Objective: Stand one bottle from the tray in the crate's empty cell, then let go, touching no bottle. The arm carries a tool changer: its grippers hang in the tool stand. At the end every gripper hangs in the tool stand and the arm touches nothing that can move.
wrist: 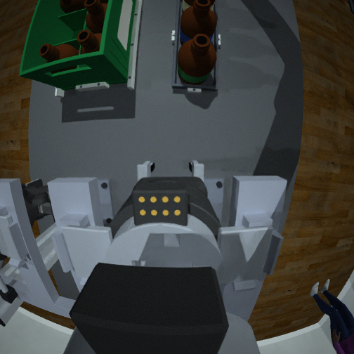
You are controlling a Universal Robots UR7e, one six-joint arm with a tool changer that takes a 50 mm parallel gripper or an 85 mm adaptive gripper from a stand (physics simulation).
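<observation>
The green crate (114, 64) stands at upper left with brown bottles in it; the middle cell of its left column looks empty. The tray (175, 75) stands to its right and holds a row of brown bottles: a green-banded bottle (197, 57) nearest, a blue-banded bottle (198, 21) behind it, and part of a third at the top edge. My gripper (171, 167) sits in the tool stand (74, 197), right under the wrist, its two fingers wide apart with no bottle between them. The wrist's dark block hides part of the stand; whether arm and gripper are joined cannot be seen.
Black parts of the other gripper (36, 194) show at the left of the stand. The grey table (155, 120) runs from the stand to the crate and tray, with wooden floor (325, 165) on both sides. A person's legs (327, 305) show at lower right.
</observation>
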